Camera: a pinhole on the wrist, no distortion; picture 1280 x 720 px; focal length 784.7 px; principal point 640.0 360.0 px. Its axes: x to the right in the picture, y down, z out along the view. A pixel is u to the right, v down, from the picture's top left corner.
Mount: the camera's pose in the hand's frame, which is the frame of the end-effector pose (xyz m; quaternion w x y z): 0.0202 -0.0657 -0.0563 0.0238 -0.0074 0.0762 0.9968
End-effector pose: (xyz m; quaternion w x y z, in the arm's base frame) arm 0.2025 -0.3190 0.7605 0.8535 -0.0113 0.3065 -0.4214
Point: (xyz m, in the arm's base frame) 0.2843 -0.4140 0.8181
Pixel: 380.6 255.1
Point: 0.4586 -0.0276 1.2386
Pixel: 1155.0 71.2
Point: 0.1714 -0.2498 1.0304
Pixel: outside the picture
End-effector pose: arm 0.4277 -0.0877 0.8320 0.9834 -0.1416 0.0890 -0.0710
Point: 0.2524 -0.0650 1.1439
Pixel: 1221.8 567.3
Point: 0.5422 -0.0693 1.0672
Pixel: 495.9 401.9
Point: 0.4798 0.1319 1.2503
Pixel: 739.3 251.8
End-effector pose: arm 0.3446 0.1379 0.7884 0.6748 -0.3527 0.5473 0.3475
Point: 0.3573 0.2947 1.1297
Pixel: outside the picture
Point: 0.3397 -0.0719 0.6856
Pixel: behind the camera
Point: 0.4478 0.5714 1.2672
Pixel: 1236.0 297.2
